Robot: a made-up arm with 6 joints. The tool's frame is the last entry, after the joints.
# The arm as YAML. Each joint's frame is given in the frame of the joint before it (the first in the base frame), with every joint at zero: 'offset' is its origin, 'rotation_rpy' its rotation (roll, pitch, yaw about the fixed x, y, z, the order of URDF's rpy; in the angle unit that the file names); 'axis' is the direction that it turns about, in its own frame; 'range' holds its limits. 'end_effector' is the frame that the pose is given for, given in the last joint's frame.
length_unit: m
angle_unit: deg
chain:
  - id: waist
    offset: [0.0, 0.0, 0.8]
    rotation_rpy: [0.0, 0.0, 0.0]
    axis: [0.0, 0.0, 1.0]
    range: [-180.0, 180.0]
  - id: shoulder
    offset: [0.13, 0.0, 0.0]
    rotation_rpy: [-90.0, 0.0, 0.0]
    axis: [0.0, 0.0, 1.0]
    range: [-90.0, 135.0]
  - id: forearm
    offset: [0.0, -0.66, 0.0]
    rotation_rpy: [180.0, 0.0, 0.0]
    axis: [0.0, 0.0, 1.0]
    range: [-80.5, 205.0]
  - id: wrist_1
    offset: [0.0, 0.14, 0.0]
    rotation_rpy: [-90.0, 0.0, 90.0]
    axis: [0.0, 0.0, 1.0]
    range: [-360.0, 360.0]
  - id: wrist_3
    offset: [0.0, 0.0, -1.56]
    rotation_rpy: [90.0, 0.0, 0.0]
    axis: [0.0, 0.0, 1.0]
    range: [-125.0, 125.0]
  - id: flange
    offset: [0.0, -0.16, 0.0]
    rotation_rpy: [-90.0, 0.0, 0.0]
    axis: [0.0, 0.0, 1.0]
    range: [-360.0, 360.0]
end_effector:
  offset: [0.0, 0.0, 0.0]
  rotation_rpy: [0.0, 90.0, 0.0]
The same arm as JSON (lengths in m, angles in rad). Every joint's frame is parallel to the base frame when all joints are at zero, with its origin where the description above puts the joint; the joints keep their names.
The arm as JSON. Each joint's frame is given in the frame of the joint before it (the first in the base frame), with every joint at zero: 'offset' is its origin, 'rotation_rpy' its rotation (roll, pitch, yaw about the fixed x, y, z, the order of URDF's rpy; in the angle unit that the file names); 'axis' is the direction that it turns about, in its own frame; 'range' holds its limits. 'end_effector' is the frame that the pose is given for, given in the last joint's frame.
{"length_unit": "m", "angle_unit": "rad", "chain": [{"id": "waist", "offset": [0.0, 0.0, 0.8], "rotation_rpy": [0.0, 0.0, 0.0], "axis": [0.0, 0.0, 1.0], "range": [-3.1416, 3.1416]}, {"id": "shoulder", "offset": [0.13, 0.0, 0.0], "rotation_rpy": [0.0, 0.0, 0.0], "axis": [0.0, 1.0, 0.0], "range": [-1.5708, 2.3562]}, {"id": "forearm", "offset": [0.0, 0.0, 0.66], "rotation_rpy": [0.0, 0.0, 0.0], "axis": [0.0, -1.0, 0.0], "range": [-1.405, 3.5779]}, {"id": "wrist_1", "offset": [0.0, 0.0, 0.14], "rotation_rpy": [0.0, 0.0, 0.0], "axis": [-1.0, 0.0, 0.0], "range": [-6.2832, 6.2832]}, {"id": "wrist_3", "offset": [1.56, 0.0, 0.0], "rotation_rpy": [0.0, 0.0, 0.0], "axis": [0.0, -1.0, 0.0], "range": [-2.1817, 2.1817]}, {"id": "flange", "offset": [0.16, 0.0, 0.0], "rotation_rpy": [0.0, 0.0, 0.0], "axis": [-1.0, 0.0, 0.0], "range": [-6.2832, 6.2832]}], "end_effector": {"offset": [0.0, 0.0, 0.0], "rotation_rpy": [0.0, 0.0, 0.0]}}
